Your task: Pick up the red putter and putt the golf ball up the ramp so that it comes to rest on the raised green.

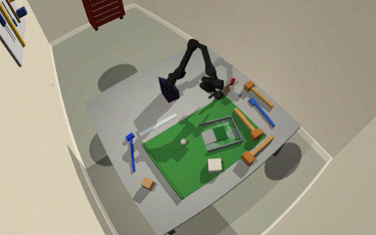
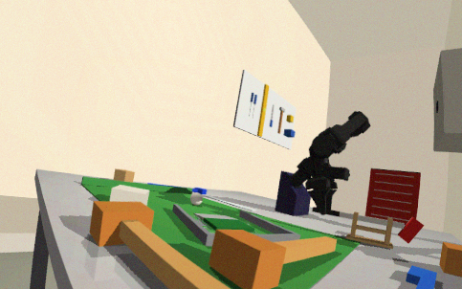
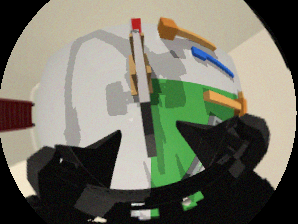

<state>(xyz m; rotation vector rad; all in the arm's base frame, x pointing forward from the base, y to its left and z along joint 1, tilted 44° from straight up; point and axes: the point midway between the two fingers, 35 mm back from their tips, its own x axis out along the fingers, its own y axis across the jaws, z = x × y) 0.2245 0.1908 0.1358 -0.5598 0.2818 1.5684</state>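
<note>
My gripper tip is now 40 mm past the pale strip, 450 mm to the left of it and 60 mm above it. The rest, counted from my gripper tip: red putter (20 mm behind, 110 mm to the left); green mat (260 mm ahead, 250 mm to the right, 60 mm below); wooden rack (20 mm behind, 130 mm to the left, 20 mm below).
</note>
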